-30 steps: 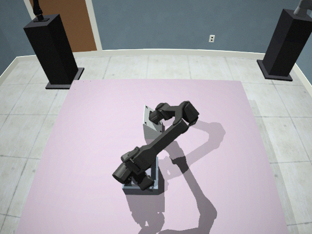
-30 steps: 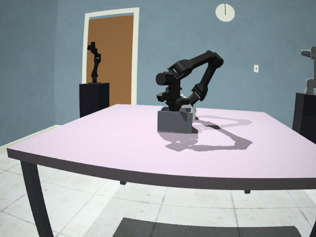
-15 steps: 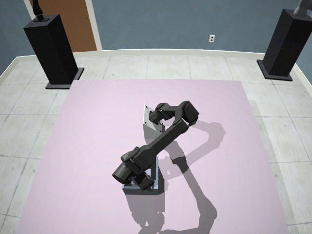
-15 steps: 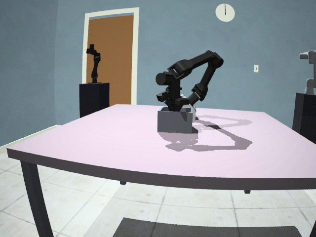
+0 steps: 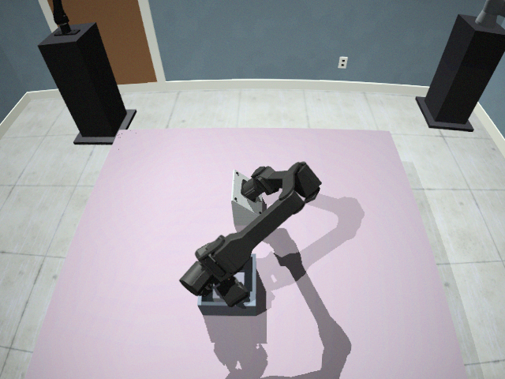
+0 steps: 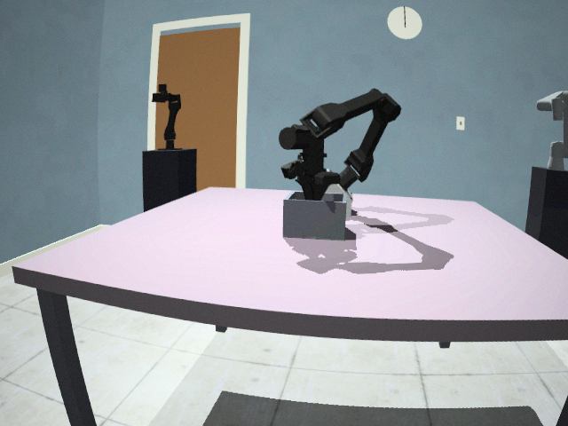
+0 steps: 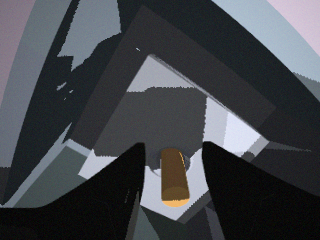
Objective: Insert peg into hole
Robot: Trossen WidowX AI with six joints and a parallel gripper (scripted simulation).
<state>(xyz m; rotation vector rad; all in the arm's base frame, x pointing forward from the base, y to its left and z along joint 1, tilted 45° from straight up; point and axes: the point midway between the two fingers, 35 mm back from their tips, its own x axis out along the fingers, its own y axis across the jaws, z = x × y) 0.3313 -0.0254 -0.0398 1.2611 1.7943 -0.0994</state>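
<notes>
The peg is 1 cm behind my hand, 1 cm to the left of it and 6 cm below it. From my hand the other things lie so: pale plate 1 cm behind, 1 cm to the left, 6 cm below; then grey box 1 cm behind, 1 cm to the left, 8 cm below.
</notes>
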